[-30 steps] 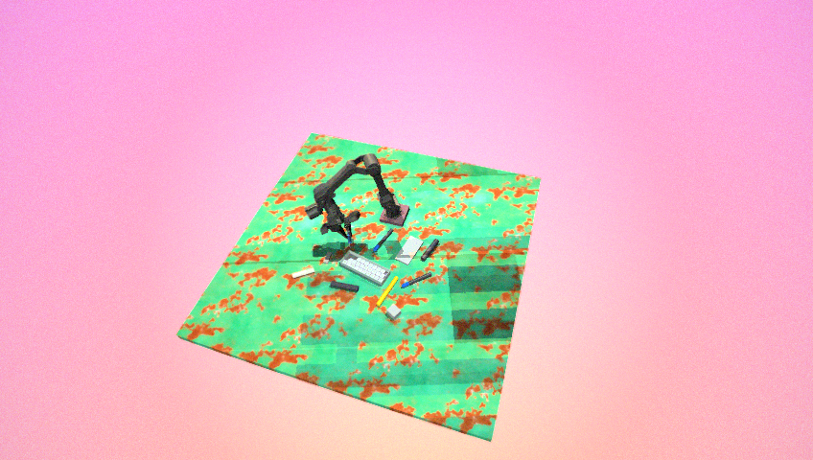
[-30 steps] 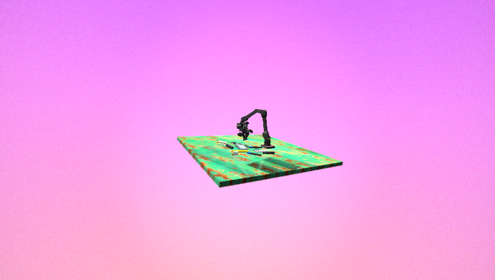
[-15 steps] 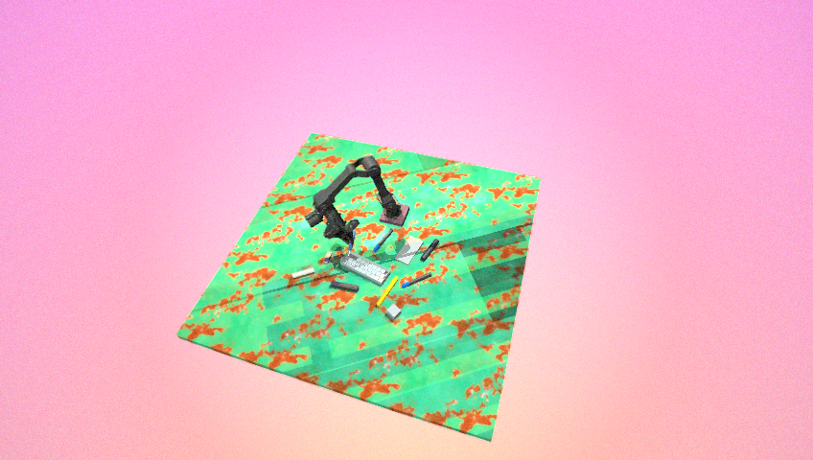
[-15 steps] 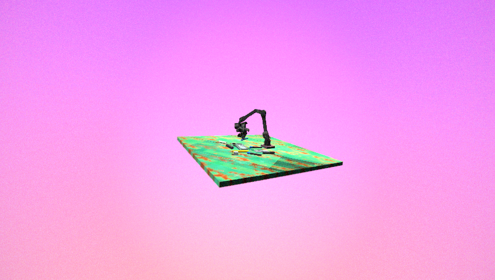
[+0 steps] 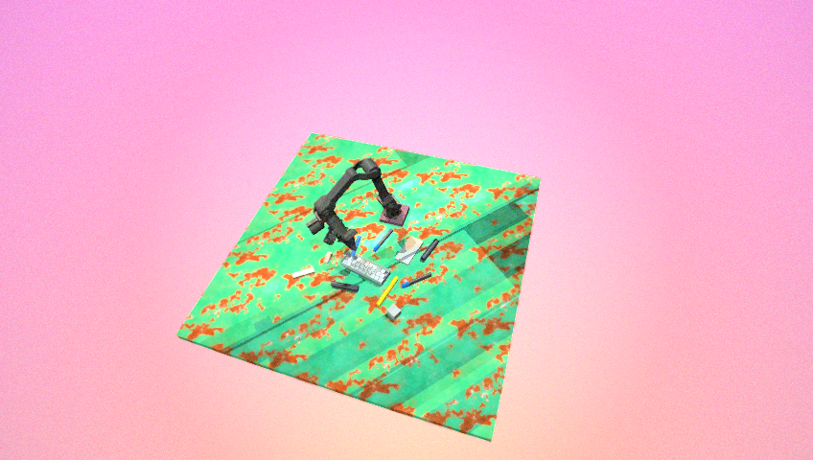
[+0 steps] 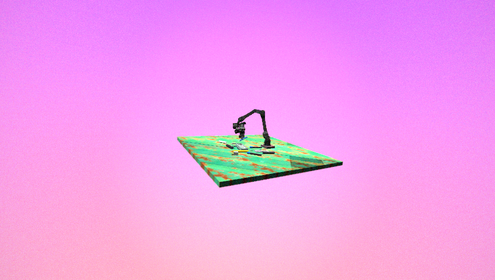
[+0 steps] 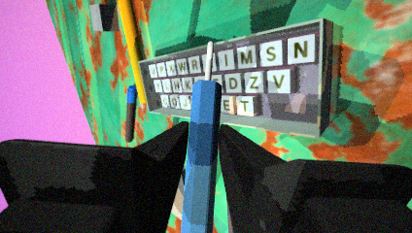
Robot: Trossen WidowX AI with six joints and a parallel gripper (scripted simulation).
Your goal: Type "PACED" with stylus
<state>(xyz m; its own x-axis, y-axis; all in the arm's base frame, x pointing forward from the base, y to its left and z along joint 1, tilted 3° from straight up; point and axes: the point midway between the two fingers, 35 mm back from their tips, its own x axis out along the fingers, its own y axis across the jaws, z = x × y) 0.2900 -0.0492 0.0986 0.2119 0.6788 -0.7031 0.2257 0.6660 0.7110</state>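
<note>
Now: gripper tip 1 cm short of the blue stylus and 1 cm above it. The rest, counted from my gripper tip: yellow pencil 8 cm ahead, 20 cm to the left, 7 cm below; grey cube 16 cm ahead, 27 cm to the left, 7 cm below; pale stick 16 cm ahead, 18 cm to the right, 7 cm below.
</note>
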